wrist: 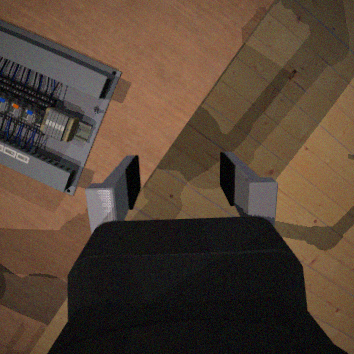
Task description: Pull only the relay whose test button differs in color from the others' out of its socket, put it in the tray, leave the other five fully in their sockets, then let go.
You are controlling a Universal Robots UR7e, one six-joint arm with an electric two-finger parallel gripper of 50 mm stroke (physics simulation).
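Places are measured from the arm's base along level axes (x ahead, y left, z up), in millimetres.
Pixels of known places: gripper, fingertip midpoint: (179, 170).
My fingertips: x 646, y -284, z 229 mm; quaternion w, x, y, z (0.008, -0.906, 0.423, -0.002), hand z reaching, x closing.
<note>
For each thing: its top centre in the pictures, then the offset to it from my fingertips. "spot": a spot on its surface instead. Level surfaces: height alone.
- relay with an orange test button, top centre: (13, 110) dx -145, dy +248, dz -291 mm
- grey panel, surface spot: (91, 138) spot: dx -121, dy +119, dz -358 mm
- brown table top, surface height: dz -361 mm
My gripper (179, 170) is open and empty, seen from above over the right edge of the table. To its left, a row of relays shows at the left edge of the wrist view. A relay with an orange test button (15, 107) sits between a relay with a blue button (30, 114) and another relay with a blue button (2, 102). They stand in a row inside a grey panel (91, 138). The rest of the row is cut off by the view's left edge. The tray does not show in the wrist view.
The grey panel's upper and lower walls run to corners near the table's edge. Beside the relays are beige terminal blocks (56, 123) on a rail, with bundles of dark wires above and below. The brown table top (165, 60) ends in a diagonal edge, with the wooden floor (320, 150) beyond.
</note>
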